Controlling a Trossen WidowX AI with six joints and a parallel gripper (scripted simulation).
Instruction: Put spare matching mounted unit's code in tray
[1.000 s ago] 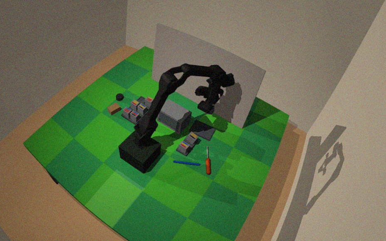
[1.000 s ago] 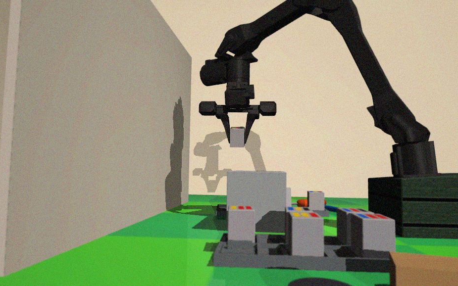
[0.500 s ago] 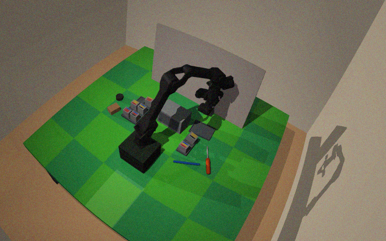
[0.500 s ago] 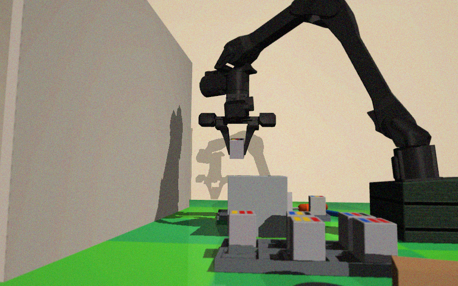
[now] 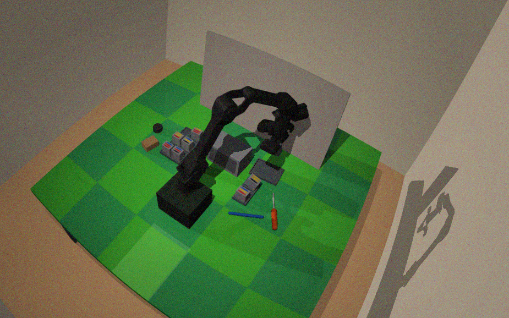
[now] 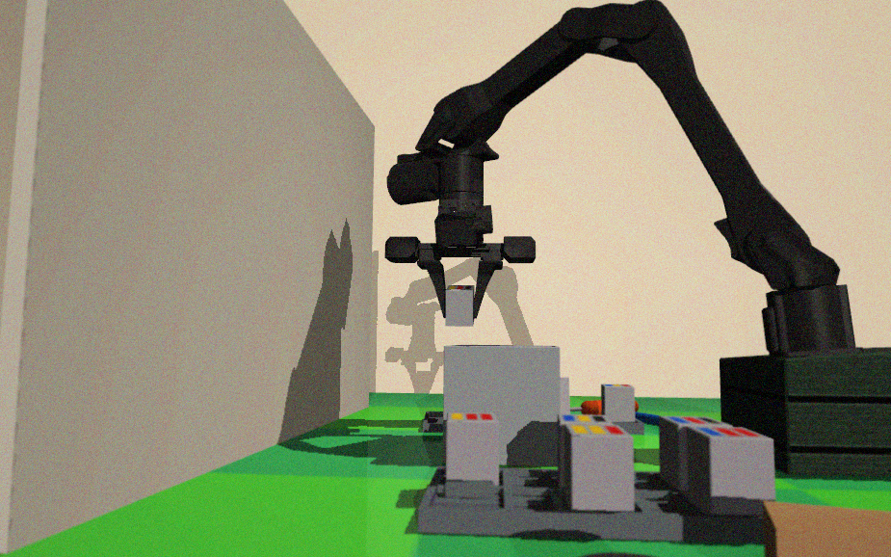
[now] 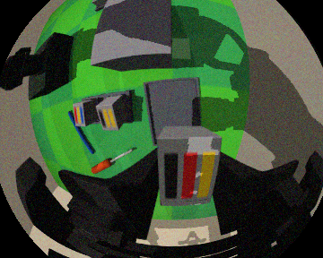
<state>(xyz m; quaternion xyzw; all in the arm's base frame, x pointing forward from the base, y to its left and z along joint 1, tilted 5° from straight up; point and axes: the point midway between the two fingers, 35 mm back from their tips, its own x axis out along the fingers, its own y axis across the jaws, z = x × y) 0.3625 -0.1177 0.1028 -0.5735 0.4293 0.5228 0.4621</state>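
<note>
Now: the dark flat tray 13 cm below my gripper tip and 1 cm behind it. The rest, counted from my gripper tip: grey mounted unit 17 cm to the left, 9 cm behind, 8 cm below; then grey upright panel 19 cm to the left, 14 cm ahead, 9 cm above; then grey spare block 3 cm above.
</note>
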